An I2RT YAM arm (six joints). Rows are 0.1 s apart.
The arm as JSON. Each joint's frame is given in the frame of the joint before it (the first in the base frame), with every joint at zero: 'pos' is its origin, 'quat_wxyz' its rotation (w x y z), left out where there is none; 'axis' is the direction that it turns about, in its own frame. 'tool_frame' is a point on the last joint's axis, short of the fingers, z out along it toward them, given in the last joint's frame.
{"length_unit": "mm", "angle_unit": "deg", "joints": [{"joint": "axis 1", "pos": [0.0, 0.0, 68.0], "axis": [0.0, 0.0, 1.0]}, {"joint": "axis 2", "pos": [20.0, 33.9, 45.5], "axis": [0.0, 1.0, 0.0]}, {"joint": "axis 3", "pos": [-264.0, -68.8, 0.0], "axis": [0.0, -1.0, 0.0]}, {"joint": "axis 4", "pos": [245.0, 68.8, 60.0], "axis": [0.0, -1.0, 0.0]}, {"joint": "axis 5", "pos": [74.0, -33.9, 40.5], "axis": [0.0, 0.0, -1.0]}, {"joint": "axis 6", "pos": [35.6, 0.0, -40.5], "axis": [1.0, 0.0, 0.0]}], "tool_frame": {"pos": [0.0, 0.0, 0.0], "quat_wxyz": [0.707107, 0.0, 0.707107, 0.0]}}
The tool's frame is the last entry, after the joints.
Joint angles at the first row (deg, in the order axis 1, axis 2, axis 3, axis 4, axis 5, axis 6):
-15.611 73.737 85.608 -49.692 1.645 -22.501
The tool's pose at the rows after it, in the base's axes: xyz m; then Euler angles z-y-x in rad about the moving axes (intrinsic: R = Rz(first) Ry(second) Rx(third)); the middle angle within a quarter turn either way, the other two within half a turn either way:
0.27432 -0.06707 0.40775 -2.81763 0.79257 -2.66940
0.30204 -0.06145 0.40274 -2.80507 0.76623 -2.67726
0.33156 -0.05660 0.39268 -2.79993 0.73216 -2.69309
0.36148 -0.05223 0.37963 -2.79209 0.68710 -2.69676
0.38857 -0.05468 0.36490 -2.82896 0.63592 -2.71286
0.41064 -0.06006 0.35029 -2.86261 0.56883 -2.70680
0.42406 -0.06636 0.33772 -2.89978 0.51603 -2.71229
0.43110 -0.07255 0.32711 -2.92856 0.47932 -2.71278
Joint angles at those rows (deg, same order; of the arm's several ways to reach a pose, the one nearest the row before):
-13.374 78.470 89.098 -49.384 2.895 -21.828
-11.010 83.908 92.879 -49.213 4.241 -21.373
-9.136 89.849 96.710 -49.157 5.217 -21.025
-7.573 96.163 101.011 -49.485 6.666 -21.136
-7.248 102.673 106.119 -51.153 8.431 -20.230
-7.372 108.726 111.456 -53.879 11.129 -19.903
-7.844 112.962 115.147 -56.367 12.759 -19.252
-8.427 115.381 116.636 -57.514 13.965 -18.795

